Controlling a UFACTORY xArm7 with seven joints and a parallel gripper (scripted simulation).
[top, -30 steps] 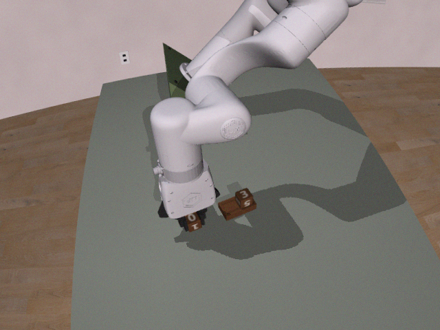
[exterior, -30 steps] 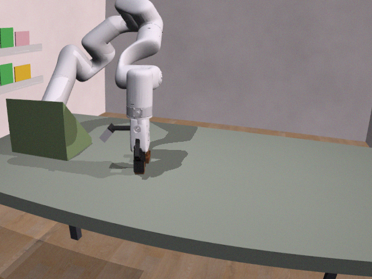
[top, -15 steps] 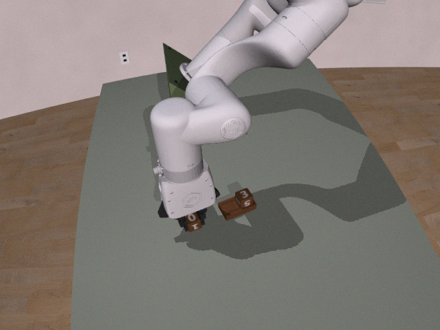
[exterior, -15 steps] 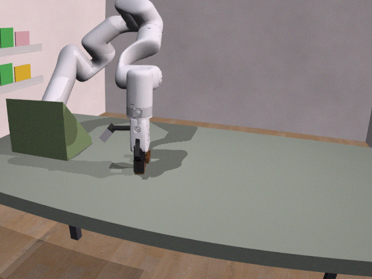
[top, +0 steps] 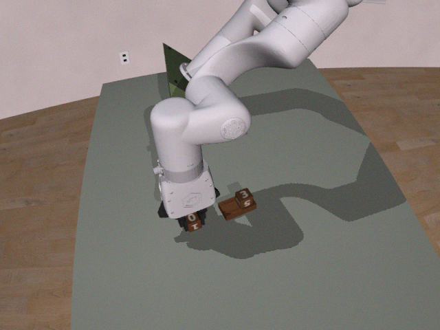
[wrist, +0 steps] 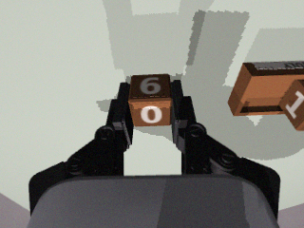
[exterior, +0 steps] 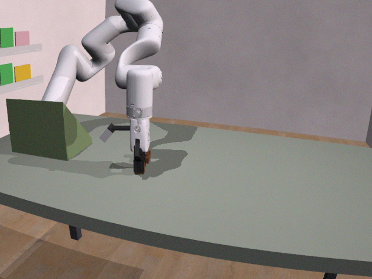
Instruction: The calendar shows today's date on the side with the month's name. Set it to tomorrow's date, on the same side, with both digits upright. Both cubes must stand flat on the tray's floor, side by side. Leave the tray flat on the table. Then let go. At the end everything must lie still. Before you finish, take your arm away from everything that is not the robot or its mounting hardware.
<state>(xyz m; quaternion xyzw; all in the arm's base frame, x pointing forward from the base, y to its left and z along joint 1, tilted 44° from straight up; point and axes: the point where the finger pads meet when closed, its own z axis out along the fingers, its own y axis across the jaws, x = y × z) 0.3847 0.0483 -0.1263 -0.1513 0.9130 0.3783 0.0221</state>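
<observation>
Now: hand 10 mm above the brown cube. From my hand the other things lie so: tray 100 mm to the left, 30 mm behind, 20 mm below.
</observation>
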